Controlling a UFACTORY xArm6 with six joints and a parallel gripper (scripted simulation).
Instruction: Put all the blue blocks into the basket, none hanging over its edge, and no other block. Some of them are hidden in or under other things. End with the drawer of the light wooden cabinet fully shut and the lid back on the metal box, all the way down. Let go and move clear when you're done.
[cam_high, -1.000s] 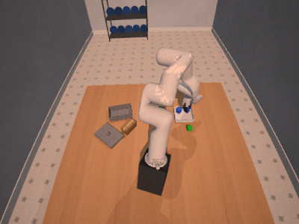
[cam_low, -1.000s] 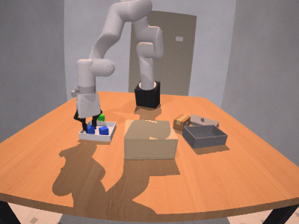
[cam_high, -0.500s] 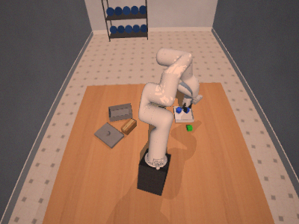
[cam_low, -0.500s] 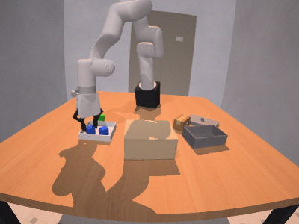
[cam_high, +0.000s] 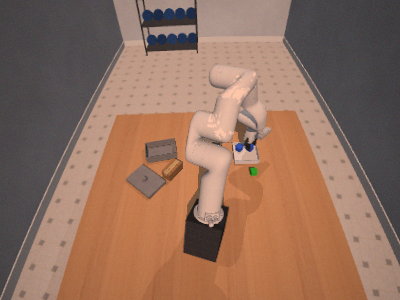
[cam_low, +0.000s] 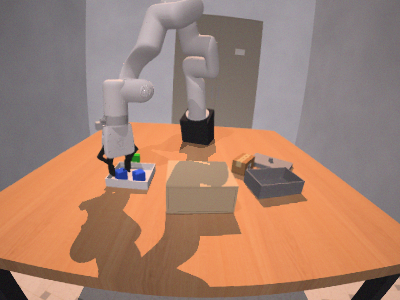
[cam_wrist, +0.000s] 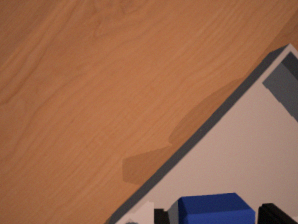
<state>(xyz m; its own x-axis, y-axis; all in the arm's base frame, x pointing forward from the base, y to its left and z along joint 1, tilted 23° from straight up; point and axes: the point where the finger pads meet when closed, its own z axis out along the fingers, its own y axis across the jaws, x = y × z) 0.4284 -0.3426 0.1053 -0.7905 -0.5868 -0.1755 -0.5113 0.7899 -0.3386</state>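
Now: hand 40 mm to the right of the white basket, 40 mm above it and 20 mm past it. From my hand the other things lie so: green block (170 mm behind, 40 mm to the left, 30 mm below); drawer (250 mm to the left, 100 mm ahead, 10 mm below); light wooden cabinet (250 mm to the left, 120 mm ahead, 10 mm below).
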